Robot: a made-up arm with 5 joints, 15 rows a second.
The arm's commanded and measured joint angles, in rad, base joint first. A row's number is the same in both.
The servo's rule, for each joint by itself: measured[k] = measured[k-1] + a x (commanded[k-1-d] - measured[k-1]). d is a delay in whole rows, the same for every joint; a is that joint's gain. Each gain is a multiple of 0.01, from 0.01 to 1. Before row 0 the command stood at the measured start. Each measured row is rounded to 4 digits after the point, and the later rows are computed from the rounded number. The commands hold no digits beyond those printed.
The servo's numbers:
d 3
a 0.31 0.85 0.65 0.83 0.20
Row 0, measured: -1.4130 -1.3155 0.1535 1.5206 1.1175
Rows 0 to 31, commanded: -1.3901 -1.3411 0.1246 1.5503 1.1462; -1.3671 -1.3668 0.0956 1.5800 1.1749; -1.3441 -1.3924 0.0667 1.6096 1.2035; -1.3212 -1.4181 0.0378 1.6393 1.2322; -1.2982 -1.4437 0.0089 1.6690 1.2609; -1.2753 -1.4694 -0.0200 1.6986 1.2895; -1.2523 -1.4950 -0.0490 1.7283 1.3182; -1.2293 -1.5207 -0.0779 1.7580 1.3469; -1.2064 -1.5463 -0.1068 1.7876 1.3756; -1.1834 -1.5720 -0.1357 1.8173 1.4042; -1.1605 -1.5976 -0.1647 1.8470 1.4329; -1.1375 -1.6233 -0.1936 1.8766 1.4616; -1.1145 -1.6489 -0.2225 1.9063 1.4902; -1.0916 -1.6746 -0.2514 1.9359 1.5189; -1.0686 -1.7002 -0.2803 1.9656 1.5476; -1.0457 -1.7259 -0.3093 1.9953 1.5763; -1.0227 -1.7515 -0.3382 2.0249 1.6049; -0.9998 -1.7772 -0.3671 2.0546 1.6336; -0.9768 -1.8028 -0.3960 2.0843 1.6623; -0.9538 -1.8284 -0.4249 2.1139 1.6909; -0.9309 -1.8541 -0.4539 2.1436 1.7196; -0.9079 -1.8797 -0.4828 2.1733 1.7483; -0.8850 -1.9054 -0.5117 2.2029 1.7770; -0.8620 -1.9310 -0.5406 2.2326 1.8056; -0.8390 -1.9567 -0.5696 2.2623 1.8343; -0.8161 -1.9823 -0.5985 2.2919 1.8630; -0.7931 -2.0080 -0.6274 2.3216 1.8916; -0.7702 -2.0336 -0.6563 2.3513 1.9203; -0.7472 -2.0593 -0.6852 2.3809 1.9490; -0.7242 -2.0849 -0.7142 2.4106 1.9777; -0.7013 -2.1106 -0.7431 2.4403 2.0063; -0.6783 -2.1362 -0.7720 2.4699 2.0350
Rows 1 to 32, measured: -1.4130 -1.3155 0.1535 1.5206 1.1175; -1.4130 -1.3155 0.1535 1.5206 1.1175; -1.4130 -1.3155 0.1535 1.5206 1.1175; -1.4059 -1.3373 0.1347 1.5453 1.1232; -1.3939 -1.3624 0.1093 1.5741 1.1335; -1.3785 -1.3879 0.0816 1.6036 1.1475; -1.3607 -1.4136 0.0531 1.6332 1.1644; -1.3413 -1.4392 0.0244 1.6629 1.1837; -1.3208 -1.4649 -0.0045 1.6925 1.2049; -1.2996 -1.4905 -0.0334 1.7222 1.2276; -1.2778 -1.5162 -0.0623 1.7519 1.2515; -1.2557 -1.5418 -0.0912 1.7815 1.2763; -1.2333 -1.5675 -0.1201 1.8112 1.3019; -1.2107 -1.5931 -0.1491 1.8409 1.3281; -1.1880 -1.6188 -0.1780 1.8705 1.3548; -1.1652 -1.6444 -0.2069 1.9002 1.3819; -1.1424 -1.6701 -0.2358 1.9298 1.4093; -1.1195 -1.6957 -0.2647 1.9595 1.4370; -1.0966 -1.7214 -0.2937 1.9892 1.4649; -1.0737 -1.7470 -0.3226 2.0188 1.4929; -1.0508 -1.7727 -0.3515 2.0485 1.5210; -1.0279 -1.7983 -0.3804 2.0782 1.5493; -1.0049 -1.8239 -0.4093 2.1078 1.5776; -0.9820 -1.8496 -0.4383 2.1375 1.6060; -0.9590 -1.8752 -0.4672 2.1672 1.6345; -0.9361 -1.9009 -0.4961 2.1968 1.6630; -0.9131 -1.9265 -0.5250 2.2265 1.6915; -0.8901 -1.9522 -0.5540 2.2562 1.7201; -0.8672 -1.9778 -0.5829 2.2858 1.7487; -0.8442 -2.0035 -0.6118 2.3155 1.7773; -0.8213 -2.0291 -0.6407 2.3452 1.8059; -0.7983 -2.0548 -0.6696 2.3748 1.8345
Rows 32 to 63, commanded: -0.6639 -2.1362 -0.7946 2.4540 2.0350; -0.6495 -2.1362 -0.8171 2.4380 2.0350; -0.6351 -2.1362 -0.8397 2.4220 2.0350; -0.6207 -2.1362 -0.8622 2.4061 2.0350; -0.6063 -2.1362 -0.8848 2.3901 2.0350; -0.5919 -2.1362 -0.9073 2.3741 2.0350; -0.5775 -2.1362 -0.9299 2.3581 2.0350; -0.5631 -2.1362 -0.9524 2.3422 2.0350; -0.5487 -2.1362 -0.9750 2.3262 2.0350; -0.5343 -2.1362 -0.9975 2.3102 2.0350; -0.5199 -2.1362 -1.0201 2.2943 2.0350; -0.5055 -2.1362 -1.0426 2.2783 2.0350; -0.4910 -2.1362 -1.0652 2.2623 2.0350; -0.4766 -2.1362 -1.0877 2.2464 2.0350; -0.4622 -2.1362 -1.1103 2.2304 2.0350; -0.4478 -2.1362 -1.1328 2.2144 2.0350; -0.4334 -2.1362 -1.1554 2.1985 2.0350; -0.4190 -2.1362 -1.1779 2.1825 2.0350; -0.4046 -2.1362 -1.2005 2.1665 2.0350; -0.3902 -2.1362 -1.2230 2.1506 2.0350; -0.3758 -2.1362 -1.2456 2.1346 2.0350; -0.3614 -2.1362 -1.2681 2.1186 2.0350; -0.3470 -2.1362 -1.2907 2.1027 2.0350; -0.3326 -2.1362 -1.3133 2.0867 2.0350; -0.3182 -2.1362 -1.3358 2.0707 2.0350; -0.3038 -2.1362 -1.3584 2.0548 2.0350; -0.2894 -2.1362 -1.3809 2.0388 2.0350; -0.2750 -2.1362 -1.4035 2.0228 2.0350; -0.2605 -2.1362 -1.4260 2.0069 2.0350; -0.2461 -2.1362 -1.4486 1.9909 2.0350; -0.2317 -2.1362 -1.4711 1.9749 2.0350; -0.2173 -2.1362 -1.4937 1.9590 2.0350
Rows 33 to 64, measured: -0.7753 -2.0804 -0.6986 2.4045 1.8631; -0.7524 -2.1061 -0.7275 2.4342 1.8917; -0.7294 -2.1317 -0.7564 2.4638 1.9204; -0.7091 -2.1355 -0.7812 2.4557 1.9433; -0.6906 -2.1361 -0.8045 2.4410 1.9616; -0.6734 -2.1362 -0.8274 2.4252 1.9763; -0.6571 -2.1362 -0.8500 2.4093 1.9880; -0.6414 -2.1362 -0.8726 2.3934 1.9974; -0.6261 -2.1362 -0.8952 2.3774 2.0049; -0.6110 -2.1362 -0.9178 2.3614 2.0109; -0.5962 -2.1362 -0.9403 2.3455 2.0157; -0.5815 -2.1362 -0.9629 2.3295 2.0196; -0.5669 -2.1362 -0.9854 2.3135 2.0227; -0.5523 -2.1362 -1.0080 2.2976 2.0252; -0.5378 -2.1362 -1.0305 2.2816 2.0272; -0.5233 -2.1362 -1.0531 2.2656 2.0288; -0.5088 -2.1362 -1.0756 2.2497 2.0300; -0.4944 -2.1362 -1.0982 2.2337 2.0310; -0.4800 -2.1362 -1.1207 2.2177 2.0318; -0.4656 -2.1362 -1.1433 2.2018 2.0324; -0.4512 -2.1362 -1.1658 2.1858 2.0329; -0.4368 -2.1362 -1.1884 2.1698 2.0333; -0.4224 -2.1362 -1.2109 2.1539 2.0336; -0.4080 -2.1362 -1.2335 2.1379 2.0339; -0.3936 -2.1362 -1.2560 2.1219 2.0341; -0.3792 -2.1362 -1.2786 2.1060 2.0343; -0.3648 -2.1362 -1.3012 2.0900 2.0344; -0.3504 -2.1362 -1.3237 2.0740 2.0345; -0.3360 -2.1362 -1.3463 2.0581 2.0346; -0.3216 -2.1362 -1.3688 2.0421 2.0347; -0.3072 -2.1362 -1.3914 2.0261 2.0348; -0.2927 -2.1362 -1.4139 2.0102 2.0348
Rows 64 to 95, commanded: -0.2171 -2.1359 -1.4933 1.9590 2.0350; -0.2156 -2.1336 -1.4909 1.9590 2.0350; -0.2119 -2.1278 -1.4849 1.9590 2.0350; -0.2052 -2.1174 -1.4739 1.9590 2.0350; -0.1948 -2.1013 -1.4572 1.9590 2.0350; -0.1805 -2.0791 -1.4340 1.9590 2.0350; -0.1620 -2.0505 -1.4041 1.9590 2.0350; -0.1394 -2.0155 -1.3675 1.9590 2.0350; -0.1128 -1.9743 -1.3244 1.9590 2.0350; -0.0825 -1.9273 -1.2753 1.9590 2.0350; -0.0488 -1.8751 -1.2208 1.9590 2.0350; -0.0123 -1.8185 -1.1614 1.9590 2.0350; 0.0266 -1.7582 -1.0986 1.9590 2.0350; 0.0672 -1.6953 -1.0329 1.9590 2.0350; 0.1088 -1.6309 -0.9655 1.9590 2.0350; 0.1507 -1.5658 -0.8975 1.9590 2.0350; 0.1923 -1.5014 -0.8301 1.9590 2.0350; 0.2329 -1.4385 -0.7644 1.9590 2.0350; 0.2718 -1.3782 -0.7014 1.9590 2.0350; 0.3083 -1.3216 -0.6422 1.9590 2.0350; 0.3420 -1.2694 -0.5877 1.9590 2.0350; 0.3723 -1.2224 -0.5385 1.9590 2.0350; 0.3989 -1.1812 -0.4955 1.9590 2.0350; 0.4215 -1.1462 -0.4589 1.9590 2.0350; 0.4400 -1.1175 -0.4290 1.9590 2.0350; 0.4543 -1.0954 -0.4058 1.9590 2.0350; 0.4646 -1.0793 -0.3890 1.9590 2.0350; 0.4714 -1.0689 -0.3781 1.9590 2.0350; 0.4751 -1.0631 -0.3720 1.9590 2.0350; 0.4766 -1.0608 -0.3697 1.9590 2.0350; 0.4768 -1.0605 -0.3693 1.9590 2.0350; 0.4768 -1.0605 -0.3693 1.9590 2.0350
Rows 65 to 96, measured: -0.2783 -2.1362 -1.4365 1.9942 2.0348; -0.2639 -2.1362 -1.4590 1.9782 2.0348; -0.2495 -2.1362 -1.4816 1.9623 2.0348; -0.2395 -2.1359 -1.4892 1.9596 2.0348; -0.2321 -2.1339 -1.4903 1.9591 2.0348; -0.2258 -2.1287 -1.4868 1.9590 2.0348; -0.2194 -2.1191 -1.4784 1.9590 2.0348; -0.2118 -2.1040 -1.4646 1.9590 2.0348; -0.2021 -2.0828 -1.4447 1.9590 2.0348; -0.1897 -2.0553 -1.4183 1.9590 2.0348; -0.1741 -2.0215 -1.3853 1.9590 2.0348; -0.1551 -1.9814 -1.3457 1.9590 2.0348; -0.1326 -1.9354 -1.2999 1.9590 2.0348; -0.1066 -1.8841 -1.2485 1.9590 2.0348; -0.0774 -1.8283 -1.1919 1.9590 2.0348; -0.0452 -1.7687 -1.1313 1.9590 2.0348; -0.0104 -1.7063 -1.0673 1.9590 2.0348; 0.0266 -1.6422 -1.0011 1.9590 2.0348; 0.0651 -1.5773 -0.9338 1.9590 2.0348; 0.1045 -1.5128 -0.8664 1.9590 2.0348; 0.1443 -1.4496 -0.8001 1.9590 2.0348; 0.1838 -1.3889 -0.7359 1.9590 2.0348; 0.2224 -1.3317 -0.6750 1.9590 2.0348; 0.2595 -1.2787 -0.6183 1.9590 2.0348; 0.2945 -1.2308 -0.5664 1.9590 2.0348; 0.3269 -1.1886 -0.5203 1.9590 2.0348; 0.3562 -1.1526 -0.4804 1.9590 2.0348; 0.3822 -1.1228 -0.4470 1.9590 2.0348; 0.4046 -1.0995 -0.4202 1.9590 2.0348; 0.4232 -1.0823 -0.3999 1.9590 2.0348; 0.4381 -1.0709 -0.3857 1.9590 2.0348; 0.4496 -1.0643 -0.3768 1.9590 2.0348
